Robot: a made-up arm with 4 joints.
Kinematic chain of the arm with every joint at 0, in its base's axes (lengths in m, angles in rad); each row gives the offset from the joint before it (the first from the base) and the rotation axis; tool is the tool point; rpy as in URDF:
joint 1: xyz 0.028 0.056 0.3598 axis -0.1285 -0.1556 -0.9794
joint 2: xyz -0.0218 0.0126 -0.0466 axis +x
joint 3: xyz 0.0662 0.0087 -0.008 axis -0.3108 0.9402 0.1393
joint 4: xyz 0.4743 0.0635 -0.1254 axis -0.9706 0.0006 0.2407
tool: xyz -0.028 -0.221 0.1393 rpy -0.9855 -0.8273 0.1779
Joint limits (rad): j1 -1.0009..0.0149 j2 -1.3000..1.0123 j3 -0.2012..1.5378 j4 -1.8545..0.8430
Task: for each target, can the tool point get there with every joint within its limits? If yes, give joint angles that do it. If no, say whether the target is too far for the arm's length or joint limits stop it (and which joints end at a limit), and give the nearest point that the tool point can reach.
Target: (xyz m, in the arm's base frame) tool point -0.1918 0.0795 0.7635
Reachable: no: joint limits stop it (at a limit: joint 1, joint 2, joint 3) | nearest point -0.1116 -0.3536 0.4726 | short by 0.528 m
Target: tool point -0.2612 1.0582 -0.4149
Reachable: no: too far | nearest point -0.0887 0.4926 0.0145 | short by 0.731 m
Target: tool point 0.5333 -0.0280 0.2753
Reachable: yes | joints -0.1279 -0.7454 0.4308 0.1754
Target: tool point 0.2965 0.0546 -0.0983
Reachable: yes | joints -0.3963 0.1759 0.8111 -0.6917
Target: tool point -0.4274 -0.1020 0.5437
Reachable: no: joint limits stop it (at a limit: joint 1, joint 2, joint 3, joint 4) | nearest point -0.2052 -0.3420 0.4001 | short by 0.357 m
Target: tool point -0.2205 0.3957 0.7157
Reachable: no: joint limits stop it (at a limit: joint 1, joint 3, joint 4) | nearest point 0.1624 0.5584 0.4366 | short by 0.501 m
